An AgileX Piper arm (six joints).
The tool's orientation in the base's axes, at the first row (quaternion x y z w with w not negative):
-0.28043, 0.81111, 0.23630, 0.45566
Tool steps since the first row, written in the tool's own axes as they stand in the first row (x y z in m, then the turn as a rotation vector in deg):
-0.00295, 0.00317, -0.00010, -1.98, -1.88, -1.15
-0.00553, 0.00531, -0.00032, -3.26, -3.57, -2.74
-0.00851, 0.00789, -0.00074, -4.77, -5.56, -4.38
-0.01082, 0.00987, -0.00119, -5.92, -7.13, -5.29
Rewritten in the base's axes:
-0.00092, 0.00296, 0.00302, 1.41, -1.63, 2.03
-0.00139, 0.00500, 0.00565, 2.12, -3.58, 3.68
-0.00210, 0.00733, 0.00878, 3.11, -5.72, 5.52
-0.00271, 0.00905, 0.01126, 4.10, -7.17, 6.75

